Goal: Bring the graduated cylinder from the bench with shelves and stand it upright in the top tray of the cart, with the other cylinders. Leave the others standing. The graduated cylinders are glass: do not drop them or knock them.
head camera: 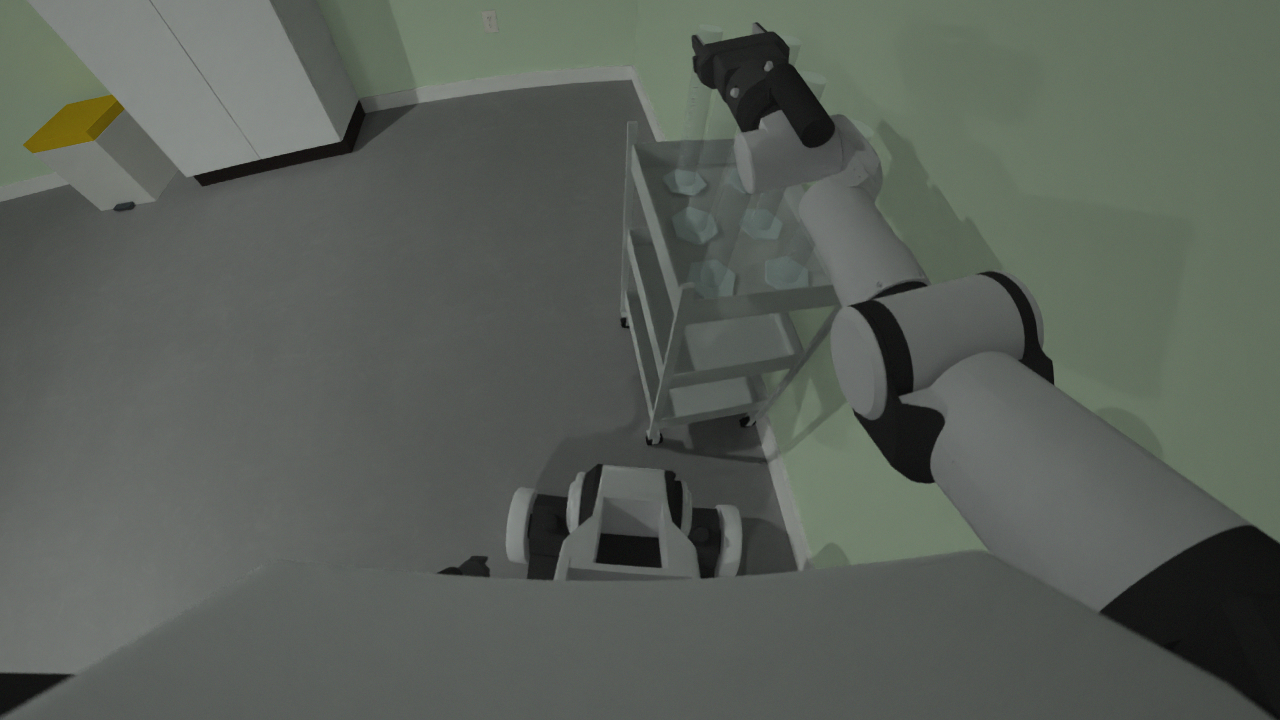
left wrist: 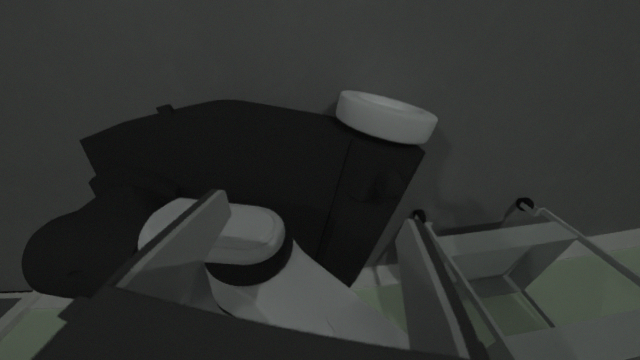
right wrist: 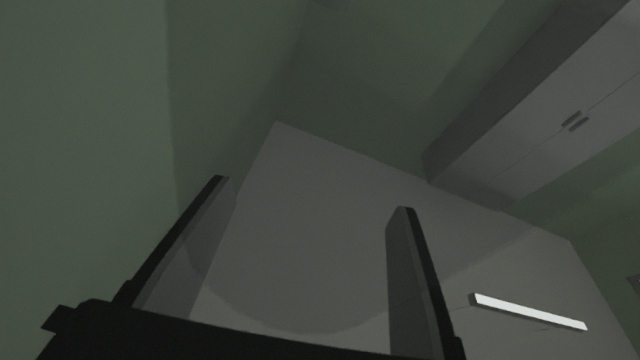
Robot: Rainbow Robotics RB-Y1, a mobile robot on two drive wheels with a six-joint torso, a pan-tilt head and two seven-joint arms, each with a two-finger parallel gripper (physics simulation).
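Places are measured from the robot's base along level axes (x right, y ahead, z up), in millimetres.
Pixels of known places: left gripper, between the fingertips: point(left wrist: 311, 215); right gripper, between the fingertips: point(head camera: 725, 34) point(right wrist: 312, 203).
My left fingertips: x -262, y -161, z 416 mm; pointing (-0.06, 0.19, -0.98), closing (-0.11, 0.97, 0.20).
Behind a point stands the place of what it marks.
Several clear glass graduated cylinders with hexagonal bases, among them a back left one point(head camera: 684, 182) @(x 58, y 646, z 685 mm), a middle left one point(head camera: 695, 225) @(x 79, y 505, z 696 mm) and a front right one point(head camera: 786, 273) @(x 251, y 412, z 693 mm), stand in the top tray point(head camera: 760, 302) @(x 191, y 330, z 703 mm) of the cart. Their tubes are faint, and my right arm hides part of the group. My right gripper point(head camera: 726, 35) @(x 69, y 530, z 1055 mm) point(right wrist: 312, 192) @(x 69, y 530, z 1055 mm) is open and empty, high over the back of the cart, near the cylinder tops. I cannot tell its gap to the glass. My left gripper point(left wrist: 311, 215) @(x -262, y -161, z 416 mm) is open and empty above my base. The bench with shelves does not show.
The cart's lower trays point(head camera: 741, 344) @(x 239, y 429, z 399 mm) lie below, and its frame also shows in the left wrist view point(left wrist: 500, 245) @(x 8, y 459, z 189 mm). The green wall point(head camera: 1074, 223) @(x 449, y 215, z 1070 mm) runs close along the cart's right side. My wheeled base point(head camera: 631, 514) is in front. A white cabinet point(head camera: 223, 80) @(x -1935, y 1508, z 525 mm) and a yellow-lidded bin point(head camera: 71, 123) @(x -2939, y 1392, z 452 mm) stand back left.
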